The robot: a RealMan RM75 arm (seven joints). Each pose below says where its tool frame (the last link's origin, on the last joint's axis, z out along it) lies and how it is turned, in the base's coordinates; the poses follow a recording.
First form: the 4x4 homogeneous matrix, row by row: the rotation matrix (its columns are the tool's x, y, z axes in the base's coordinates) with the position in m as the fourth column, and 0 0 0 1 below. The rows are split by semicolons.
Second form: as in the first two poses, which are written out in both.
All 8 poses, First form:
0.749, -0.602, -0.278, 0.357; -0.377, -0.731, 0.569, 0.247; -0.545, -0.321, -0.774, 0.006; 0, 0, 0, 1
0.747, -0.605, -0.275, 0.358; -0.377, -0.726, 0.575, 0.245; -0.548, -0.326, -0.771, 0.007; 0, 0, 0, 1
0.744, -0.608, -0.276, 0.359; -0.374, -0.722, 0.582, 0.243; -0.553, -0.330, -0.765, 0.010; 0, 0, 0, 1
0.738, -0.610, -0.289, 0.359; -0.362, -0.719, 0.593, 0.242; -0.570, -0.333, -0.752, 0.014; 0, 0, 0, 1
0.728, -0.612, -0.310, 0.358; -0.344, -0.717, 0.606, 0.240; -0.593, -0.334, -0.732, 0.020; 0, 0, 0, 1
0.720, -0.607, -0.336, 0.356; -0.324, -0.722, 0.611, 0.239; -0.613, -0.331, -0.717, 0.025; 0, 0, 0, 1
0.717, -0.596, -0.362, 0.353; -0.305, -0.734, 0.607, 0.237; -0.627, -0.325, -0.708, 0.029; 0, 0, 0, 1
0.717, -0.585, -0.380, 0.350; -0.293, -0.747, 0.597, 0.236; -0.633, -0.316, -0.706, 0.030; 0, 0, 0, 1
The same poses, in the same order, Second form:
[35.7, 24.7, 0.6], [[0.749, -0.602, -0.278], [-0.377, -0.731, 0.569], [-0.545, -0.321, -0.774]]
[35.8, 24.5, 0.7], [[0.747, -0.605, -0.275], [-0.377, -0.726, 0.575], [-0.548, -0.326, -0.771]]
[35.9, 24.3, 1.0], [[0.744, -0.608, -0.276], [-0.374, -0.722, 0.582], [-0.553, -0.330, -0.765]]
[35.9, 24.2, 1.4], [[0.738, -0.610, -0.289], [-0.362, -0.719, 0.593], [-0.570, -0.333, -0.752]]
[35.8, 24.0, 2.0], [[0.728, -0.612, -0.310], [-0.344, -0.717, 0.606], [-0.593, -0.334, -0.732]]
[35.6, 23.9, 2.5], [[0.720, -0.607, -0.336], [-0.324, -0.722, 0.611], [-0.613, -0.331, -0.717]]
[35.3, 23.7, 2.9], [[0.717, -0.596, -0.362], [-0.305, -0.734, 0.607], [-0.627, -0.325, -0.708]]
[35.0, 23.6, 3.0], [[0.717, -0.585, -0.380], [-0.293, -0.747, 0.597], [-0.633, -0.316, -0.706]]

